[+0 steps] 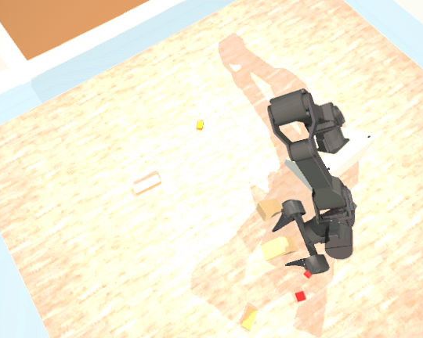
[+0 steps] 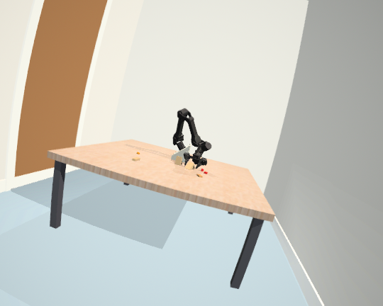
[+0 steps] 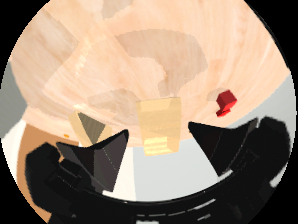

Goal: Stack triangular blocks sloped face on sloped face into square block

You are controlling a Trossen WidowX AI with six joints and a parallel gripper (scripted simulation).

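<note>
Right now the tan triangular block is 1 cm above my gripper tip. The rest, counted from my gripper tip: orange cube (42 cm to the right, 11 cm behind, 1 cm below); flat wooden block (38 cm to the right, 13 cm ahead).
</note>
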